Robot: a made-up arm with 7 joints. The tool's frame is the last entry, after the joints. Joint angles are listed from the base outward. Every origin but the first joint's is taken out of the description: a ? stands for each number. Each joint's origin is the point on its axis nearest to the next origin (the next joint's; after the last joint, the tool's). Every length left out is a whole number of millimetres.
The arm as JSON. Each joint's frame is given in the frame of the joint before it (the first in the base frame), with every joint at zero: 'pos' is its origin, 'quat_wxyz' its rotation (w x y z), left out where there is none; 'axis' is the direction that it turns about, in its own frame. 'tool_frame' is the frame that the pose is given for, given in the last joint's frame.
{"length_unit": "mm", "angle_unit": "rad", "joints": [
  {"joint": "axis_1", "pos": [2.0, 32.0, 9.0], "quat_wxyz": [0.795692, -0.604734, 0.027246, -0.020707], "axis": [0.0, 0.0, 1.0]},
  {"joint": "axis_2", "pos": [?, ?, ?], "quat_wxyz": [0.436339, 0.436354, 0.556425, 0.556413], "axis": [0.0, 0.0, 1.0]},
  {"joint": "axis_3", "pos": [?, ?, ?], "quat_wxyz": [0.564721, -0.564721, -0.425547, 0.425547], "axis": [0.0, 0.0, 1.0]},
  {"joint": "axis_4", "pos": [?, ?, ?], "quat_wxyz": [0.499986, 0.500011, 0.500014, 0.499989], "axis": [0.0, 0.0, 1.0]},
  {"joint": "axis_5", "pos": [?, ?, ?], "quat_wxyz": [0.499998, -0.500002, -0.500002, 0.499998], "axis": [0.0, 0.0, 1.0]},
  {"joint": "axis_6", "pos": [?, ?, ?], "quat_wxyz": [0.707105, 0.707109, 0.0, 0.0], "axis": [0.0, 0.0, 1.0]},
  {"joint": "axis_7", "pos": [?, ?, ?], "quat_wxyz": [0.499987, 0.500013, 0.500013, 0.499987], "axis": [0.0, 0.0, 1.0]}
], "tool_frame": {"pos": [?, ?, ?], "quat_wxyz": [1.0, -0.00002, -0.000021, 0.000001]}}
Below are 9 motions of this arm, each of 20 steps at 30 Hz.
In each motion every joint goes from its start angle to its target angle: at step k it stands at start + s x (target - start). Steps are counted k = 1, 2, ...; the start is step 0. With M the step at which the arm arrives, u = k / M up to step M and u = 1 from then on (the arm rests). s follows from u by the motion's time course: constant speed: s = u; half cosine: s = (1 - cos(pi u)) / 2; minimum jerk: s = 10 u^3 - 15 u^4 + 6 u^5.
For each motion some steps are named. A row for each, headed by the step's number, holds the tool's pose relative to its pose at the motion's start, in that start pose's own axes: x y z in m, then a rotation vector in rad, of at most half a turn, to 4 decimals.
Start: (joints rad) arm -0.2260 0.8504 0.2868 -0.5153 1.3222 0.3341 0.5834
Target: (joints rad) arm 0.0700 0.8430 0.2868 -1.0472 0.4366 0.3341 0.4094
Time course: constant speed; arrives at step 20
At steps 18, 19, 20:
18: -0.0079 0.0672 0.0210 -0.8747 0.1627 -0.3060
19: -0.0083 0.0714 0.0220 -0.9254 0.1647 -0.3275
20: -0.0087 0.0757 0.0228 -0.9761 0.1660 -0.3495

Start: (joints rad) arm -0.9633 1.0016 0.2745 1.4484 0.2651 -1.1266 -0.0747
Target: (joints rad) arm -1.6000 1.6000 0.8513 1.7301 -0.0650 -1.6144 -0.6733
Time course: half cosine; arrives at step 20
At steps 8, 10, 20:
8: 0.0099 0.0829 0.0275 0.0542 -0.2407 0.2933
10: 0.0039 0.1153 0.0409 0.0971 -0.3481 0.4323
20: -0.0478 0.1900 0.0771 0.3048 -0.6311 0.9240

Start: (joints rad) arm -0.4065 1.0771 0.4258 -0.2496 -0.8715 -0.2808 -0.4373
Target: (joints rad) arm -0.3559 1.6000 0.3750 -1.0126 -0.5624 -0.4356 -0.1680
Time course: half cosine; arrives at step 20
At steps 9, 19, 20:
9: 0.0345 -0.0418 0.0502 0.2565 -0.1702 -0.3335
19: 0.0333 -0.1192 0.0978 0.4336 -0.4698 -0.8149
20: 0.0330 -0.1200 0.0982 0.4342 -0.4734 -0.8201

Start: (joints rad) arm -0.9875 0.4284 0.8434 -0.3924 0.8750 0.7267 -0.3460
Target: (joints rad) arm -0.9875 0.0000 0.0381 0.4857 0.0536 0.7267 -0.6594
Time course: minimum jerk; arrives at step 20
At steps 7, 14, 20:
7: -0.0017 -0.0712 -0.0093 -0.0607 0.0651 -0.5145
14: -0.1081 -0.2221 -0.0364 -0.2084 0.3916 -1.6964
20: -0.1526 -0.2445 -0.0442 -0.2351 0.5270 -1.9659

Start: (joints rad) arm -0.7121 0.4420 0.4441 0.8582 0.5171 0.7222 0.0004
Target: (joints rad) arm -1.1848 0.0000 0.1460 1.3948 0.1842 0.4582 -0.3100
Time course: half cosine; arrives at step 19
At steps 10, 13, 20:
10: -0.0459 -0.1013 0.0457 0.0613 -0.1594 -0.5958
13: -0.0774 -0.1371 0.0600 0.1177 -0.2215 -0.8191
20: -0.1116 -0.1664 0.0691 0.1893 -0.2752 -1.0141

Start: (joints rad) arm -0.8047 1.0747 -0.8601 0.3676 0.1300 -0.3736 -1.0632
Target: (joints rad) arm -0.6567 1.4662 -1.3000 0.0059 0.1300 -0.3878 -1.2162
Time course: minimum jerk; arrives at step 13
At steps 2, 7, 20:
2: 0.0009 -0.0023 0.0001 0.0041 0.0033 -0.0199
7: 0.0154 -0.0551 0.0031 0.0501 0.0244 -0.4103
20: 0.0198 -0.1053 0.0096 0.0437 -0.0160 -0.7196

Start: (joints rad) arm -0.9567 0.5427 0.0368 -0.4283 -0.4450 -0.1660 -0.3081
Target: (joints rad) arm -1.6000 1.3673 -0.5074 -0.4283 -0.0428 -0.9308 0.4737
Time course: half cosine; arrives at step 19
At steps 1, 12, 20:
1: 0.0009 0.0000 0.0006 0.0075 -0.0052 -0.0018
12: 0.0519 -0.0056 0.0560 0.5451 -0.6388 -0.2404
20: 0.0535 -0.0011 0.0755 0.6343 -0.8705 -0.3947

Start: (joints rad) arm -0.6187 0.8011 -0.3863 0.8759 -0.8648 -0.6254 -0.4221
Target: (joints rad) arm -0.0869 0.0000 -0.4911 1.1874 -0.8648 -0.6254 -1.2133
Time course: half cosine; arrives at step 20
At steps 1, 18, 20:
1: -0.0007 -0.0012 -0.0016 -0.0048 0.0046 -0.0052
18: -0.1644 -0.2384 -0.1103 -0.9920 0.3677 -0.6960
20: -0.1685 -0.2449 -0.1091 -1.0211 0.3656 -0.7086

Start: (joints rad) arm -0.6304 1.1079 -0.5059 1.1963 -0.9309 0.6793 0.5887
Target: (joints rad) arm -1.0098 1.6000 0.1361 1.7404 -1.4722 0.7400 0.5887
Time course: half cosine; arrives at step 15
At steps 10, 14, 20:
10: 0.0098 0.1484 0.0199 -1.1108 0.3820 -0.2576
14: 0.0087 0.1812 0.0076 -1.4560 0.4712 -0.4410
20: 0.0087 0.1825 0.0069 -1.4714 0.4749 -0.4505

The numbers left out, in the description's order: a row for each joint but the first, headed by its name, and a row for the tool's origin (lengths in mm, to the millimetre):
axis_2: -3.0 12.0 0.0
axis_3: 156.0 -41.0 0.0
axis_4: 2.0 -19.0 0.0
axis_5: -147.0 -9.0 0.0
axis_6: 0.0 0.0 0.0
axis_7: 0.0 33.0 0.0
tool: 0.0 0.0 0.0

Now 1 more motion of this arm.
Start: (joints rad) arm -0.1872 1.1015 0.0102 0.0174 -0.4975 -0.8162 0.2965
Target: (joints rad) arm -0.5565 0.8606 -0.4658 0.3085 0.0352 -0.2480 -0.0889
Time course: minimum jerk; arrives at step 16
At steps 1, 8, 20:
1: 0.0000 -0.0002 -0.0002 0.0006 0.0014 -0.0016
8: -0.0084 -0.0419 -0.0361 0.1288 0.3069 -0.3858
20: -0.0120 -0.0882 -0.0609 0.2825 0.5622 -0.8058

